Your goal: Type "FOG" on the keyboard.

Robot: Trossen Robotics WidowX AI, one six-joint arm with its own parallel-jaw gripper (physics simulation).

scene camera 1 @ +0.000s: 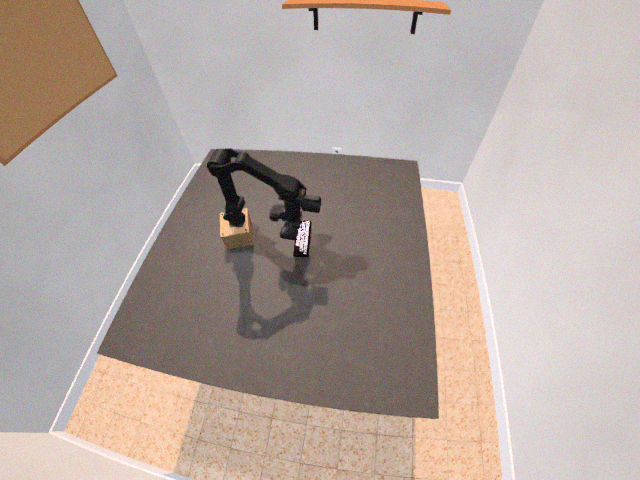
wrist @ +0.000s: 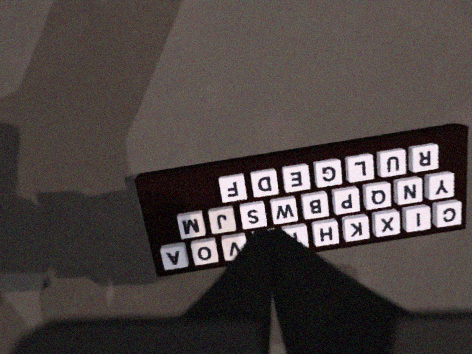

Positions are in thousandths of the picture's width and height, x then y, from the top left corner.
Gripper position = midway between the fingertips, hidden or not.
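The robot's gripper (scene camera 1: 460,480) is visible, and the wrist view shows the gripper (wrist: 567,682) too.
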